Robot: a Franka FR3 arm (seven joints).
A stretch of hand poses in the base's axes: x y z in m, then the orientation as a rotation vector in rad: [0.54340 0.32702 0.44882 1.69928 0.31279 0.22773]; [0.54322 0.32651 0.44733 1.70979 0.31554 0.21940]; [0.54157 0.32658 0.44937 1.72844 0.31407 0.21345]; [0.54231 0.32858 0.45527 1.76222 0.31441 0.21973]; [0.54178 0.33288 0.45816 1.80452 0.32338 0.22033]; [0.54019 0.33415 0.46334 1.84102 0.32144 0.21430]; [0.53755 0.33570 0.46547 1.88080 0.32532 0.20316]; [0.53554 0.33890 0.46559 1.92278 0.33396 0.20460]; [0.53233 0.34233 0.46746 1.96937 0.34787 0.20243]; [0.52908 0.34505 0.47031 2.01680 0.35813 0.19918]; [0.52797 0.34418 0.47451 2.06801 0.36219 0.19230]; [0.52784 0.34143 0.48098 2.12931 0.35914 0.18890]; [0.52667 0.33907 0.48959 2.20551 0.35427 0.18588]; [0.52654 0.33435 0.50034 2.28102 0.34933 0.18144]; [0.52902 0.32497 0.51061 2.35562 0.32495 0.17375]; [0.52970 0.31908 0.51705 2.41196 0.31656 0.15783]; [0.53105 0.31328 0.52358 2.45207 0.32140 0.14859]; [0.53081 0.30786 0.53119 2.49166 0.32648 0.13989]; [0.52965 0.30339 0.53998 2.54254 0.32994 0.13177]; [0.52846 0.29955 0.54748 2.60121 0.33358 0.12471]
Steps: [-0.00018 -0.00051 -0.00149 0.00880 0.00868 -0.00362]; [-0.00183 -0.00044 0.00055 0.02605 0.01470 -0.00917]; [-0.00109 0.00156 0.00645 0.06020 0.01637 -0.00746]; [-0.00162 0.00586 0.00934 0.10161 0.02801 -0.00377]; [-0.00321 0.00713 0.01452 0.13636 0.03667 -0.01055]; [-0.00585 0.00868 0.01665 0.17344 0.05234 -0.01644]; [-0.00786 0.01188 0.01677 0.21472 0.06306 -0.01228]; [-0.01107 0.01531 0.01864 0.25991 0.07965 -0.00694]; [-0.01432 0.01803 0.02149 0.30581 0.09490 -0.00452]; [-0.01543 0.01716 0.02569 0.35491 0.10948 -0.00809]; [-0.01556 0.01441 0.03216 0.41451 0.11960 -0.01450]; [-0.01673 0.01205 0.04077 0.48884 0.13089 -0.02208]; [-0.01686 0.00733 0.05152 0.56232 0.14294 -0.02999]; [-0.01438 -0.00205 0.06179 0.63481 0.14664 -0.05084]; [-0.01370 -0.00794 0.06823 0.68812 0.16067 -0.06526]; [-0.01235 -0.01374 0.07476 0.72622 0.17495 -0.06777]; [-0.01259 -0.01916 0.08237 0.76392 0.18887 -0.06973]; [-0.01375 -0.02363 0.09116 0.81287 0.20333 -0.07235]; [-0.01494 -0.02747 0.09866 0.86965 0.21840 -0.07419]
